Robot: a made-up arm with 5 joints. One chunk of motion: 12 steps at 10 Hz.
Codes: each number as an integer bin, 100 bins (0 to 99) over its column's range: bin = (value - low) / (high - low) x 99, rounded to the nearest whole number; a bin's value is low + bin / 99 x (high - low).
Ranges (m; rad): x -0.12..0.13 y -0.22..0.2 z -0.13..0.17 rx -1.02..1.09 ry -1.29..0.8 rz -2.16..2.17
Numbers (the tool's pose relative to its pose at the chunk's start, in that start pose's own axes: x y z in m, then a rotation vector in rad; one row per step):
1: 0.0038 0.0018 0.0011 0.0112 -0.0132 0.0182
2: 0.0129 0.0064 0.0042 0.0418 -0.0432 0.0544
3: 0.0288 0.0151 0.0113 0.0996 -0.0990 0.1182
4: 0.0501 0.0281 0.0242 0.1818 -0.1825 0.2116
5: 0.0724 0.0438 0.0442 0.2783 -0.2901 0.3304
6: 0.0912 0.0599 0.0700 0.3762 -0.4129 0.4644
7: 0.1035 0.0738 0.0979 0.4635 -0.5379 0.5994
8: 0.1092 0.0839 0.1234 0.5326 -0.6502 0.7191
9: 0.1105 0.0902 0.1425 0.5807 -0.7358 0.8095
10: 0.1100 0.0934 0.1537 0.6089 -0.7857 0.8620
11: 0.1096 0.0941 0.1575 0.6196 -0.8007 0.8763
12: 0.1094 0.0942 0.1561 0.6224 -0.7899 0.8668
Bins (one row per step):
1: 49 52 43 48 60 50
2: 53 53 44 50 59 51
3: 59 55 47 53 56 52
4: 67 58 51 56 52 54
5: 76 62 57 61 47 57
6: 84 66 66 66 42 60
7: 89 69 75 70 36 63
8: 91 72 84 73 30 66
9: 91 73 90 75 26 68
10: 91 74 94 76 24 69
11: 91 74 95 77 23 69
12: 91 74 94 77 24 69

